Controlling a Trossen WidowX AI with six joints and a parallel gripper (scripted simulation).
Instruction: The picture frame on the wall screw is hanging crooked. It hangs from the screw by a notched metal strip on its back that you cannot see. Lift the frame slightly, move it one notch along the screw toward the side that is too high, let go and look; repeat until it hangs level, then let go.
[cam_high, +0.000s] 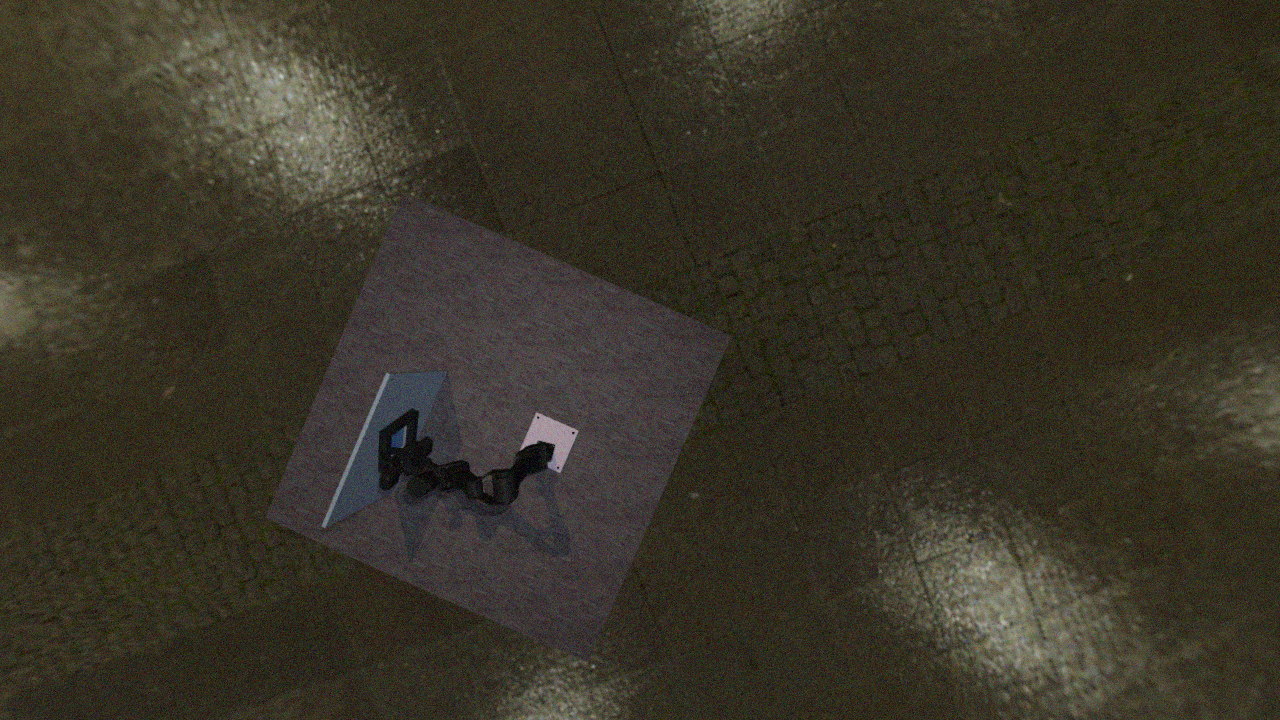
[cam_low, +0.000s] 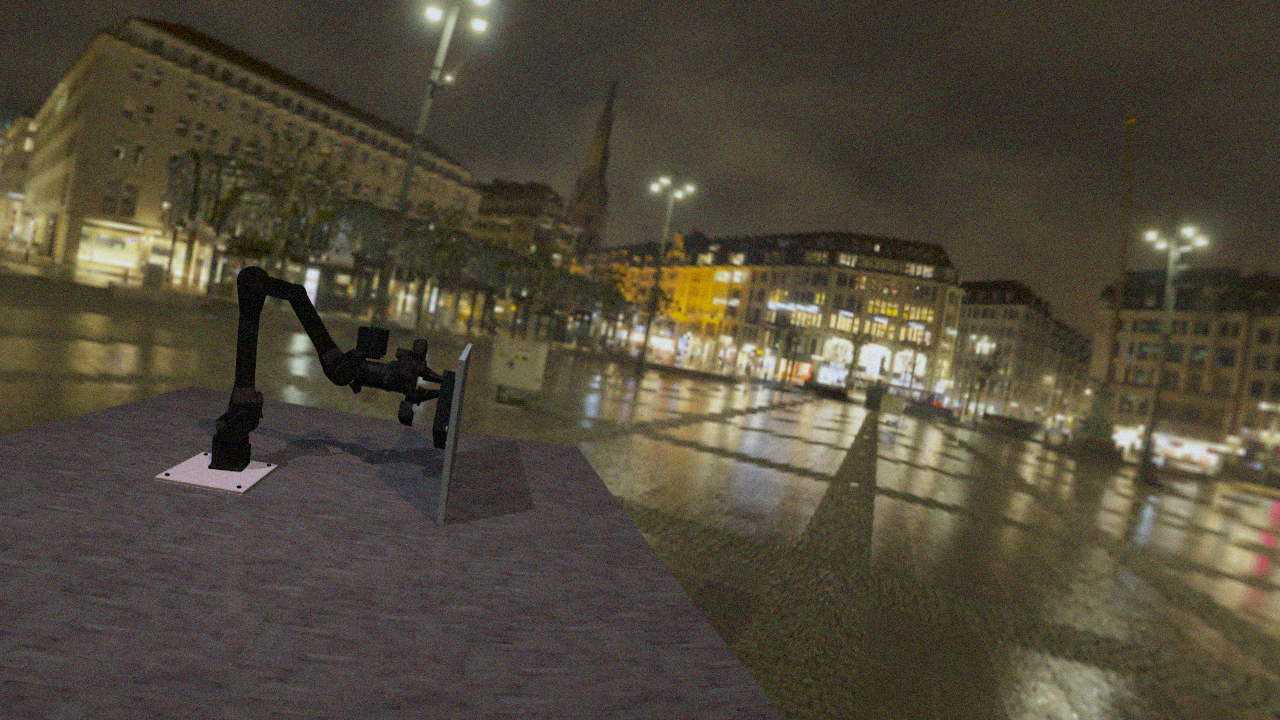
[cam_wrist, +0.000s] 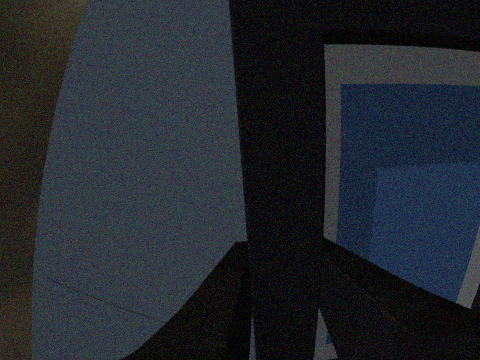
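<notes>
My gripper tip is 2 cm to the left of the picture frame and 5 cm above it. From my gripper tip the other things lie so: wall panel: 1 cm ahead, 2 cm to the right, 6 cm below.
</notes>
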